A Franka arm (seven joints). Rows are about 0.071 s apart.
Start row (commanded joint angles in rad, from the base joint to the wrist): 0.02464, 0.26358, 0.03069, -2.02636, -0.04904, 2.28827, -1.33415
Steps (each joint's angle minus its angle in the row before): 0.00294, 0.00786, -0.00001, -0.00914, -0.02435, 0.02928, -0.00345; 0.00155, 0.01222, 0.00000, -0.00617, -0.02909, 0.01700, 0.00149; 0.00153, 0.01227, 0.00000, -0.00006, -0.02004, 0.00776, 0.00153; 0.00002, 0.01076, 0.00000, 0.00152, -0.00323, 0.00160, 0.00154; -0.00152, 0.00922, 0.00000, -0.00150, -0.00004, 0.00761, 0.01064; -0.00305, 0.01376, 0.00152, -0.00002, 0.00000, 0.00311, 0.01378; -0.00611, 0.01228, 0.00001, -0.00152, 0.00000, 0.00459, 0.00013; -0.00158, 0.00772, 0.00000, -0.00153, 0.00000, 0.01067, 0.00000; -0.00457, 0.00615, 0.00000, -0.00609, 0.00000, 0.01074, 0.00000; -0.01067, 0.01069, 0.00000, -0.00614, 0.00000, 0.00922, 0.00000; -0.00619, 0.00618, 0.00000, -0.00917, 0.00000, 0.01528, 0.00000; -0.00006, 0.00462, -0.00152, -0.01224, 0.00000, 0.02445, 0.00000; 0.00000, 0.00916, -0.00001, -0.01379, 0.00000, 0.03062, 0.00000; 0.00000, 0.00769, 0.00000, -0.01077, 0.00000, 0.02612, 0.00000; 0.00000, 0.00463, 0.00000, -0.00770, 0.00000, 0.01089, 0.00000
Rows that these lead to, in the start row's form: 0.02758, 0.27144, 0.03068, -2.03550, -0.07339, 2.31755, -1.33760; 0.02913, 0.28366, 0.03068, -2.04167, -0.10248, 2.33455, -1.33611; 0.03066, 0.29593, 0.03068, -2.04173, -0.12252, 2.34231, -1.33458; 0.03068, 0.30669, 0.03068, -2.04021, -0.12575, 2.34391, -1.33304; 0.02916, 0.31591, 0.03068, -2.04171, -0.12579, 2.35152, -1.32240; 0.02611, 0.32967, 0.03220, -2.04173, -0.12579, 2.35463, -1.30862; 0.02000, 0.34195, 0.03221, -2.04325, -0.12579, 2.35922, -1.30849; 0.01842, 0.34967, 0.03221, -2.04478, -0.12579, 2.36989, -1.30849; 0.01385, 0.35582, 0.03221, -2.05087, -0.12579, 2.38063, -1.30849; 0.00318, 0.36651, 0.03221, -2.05701, -0.12579, 2.38985, -1.30849; -0.00301, 0.37269, 0.03221, -2.06618, -0.12579, 2.40513, -1.30849; -0.00307, 0.37731, 0.03069, -2.07842, -0.12579, 2.42958, -1.30849; -0.00307, 0.38647, 0.03068, -2.09221, -0.12579, 2.46020, -1.30849; -0.00307, 0.39416, 0.03068, -2.10298, -0.12579, 2.48632, -1.30849; -0.00307, 0.39879, 0.03068, -2.11068, -0.12579, 2.49721, -1.30849
